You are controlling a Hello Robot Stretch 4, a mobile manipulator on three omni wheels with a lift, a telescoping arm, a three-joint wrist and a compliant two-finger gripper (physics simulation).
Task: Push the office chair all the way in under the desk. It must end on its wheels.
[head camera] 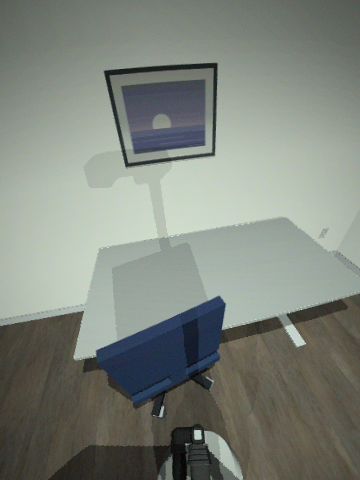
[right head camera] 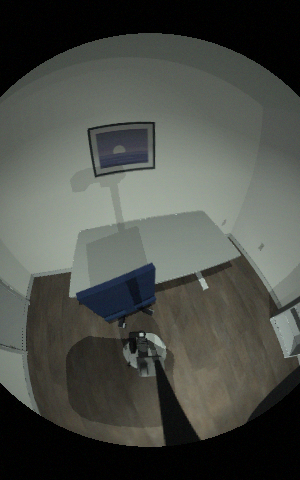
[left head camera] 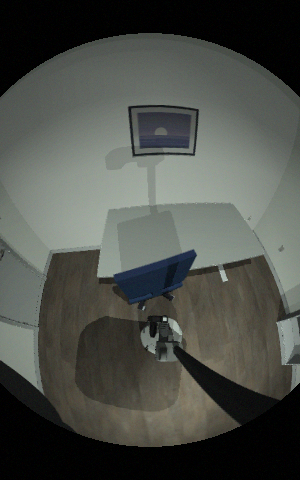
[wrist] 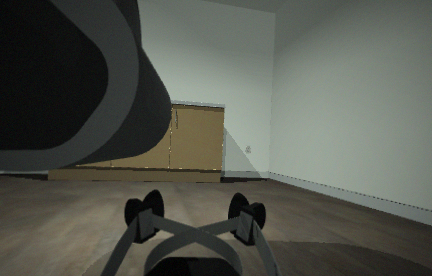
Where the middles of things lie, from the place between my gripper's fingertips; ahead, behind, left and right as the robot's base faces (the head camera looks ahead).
My hand is 74 cm short of the office chair (head camera: 148, 362), 33 cm below it and 8 cm to the right of it.
